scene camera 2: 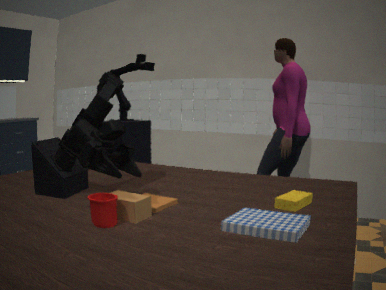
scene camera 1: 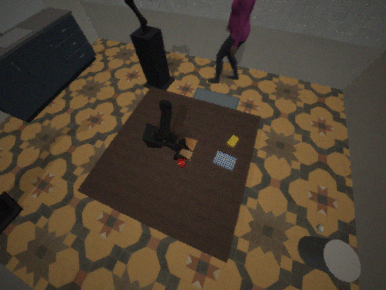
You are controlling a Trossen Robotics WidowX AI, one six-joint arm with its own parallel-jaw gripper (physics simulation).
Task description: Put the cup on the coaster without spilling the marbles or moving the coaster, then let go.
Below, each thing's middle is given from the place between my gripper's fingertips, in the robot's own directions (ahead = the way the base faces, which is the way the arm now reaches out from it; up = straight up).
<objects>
Now: hand 40 mm past the light wooden block [scene camera 2: 131, 207], 10 mm to the right of it and 80 mm above it. Round my hand: blue-and-white checked pad [scene camera 2: 289, 227]: 290 mm ahead, 130 mm to the left, 100 mm below; red cup [scene camera 2: 103, 207]: 30 mm behind, 70 mm to the right, 70 mm below.
</objects>
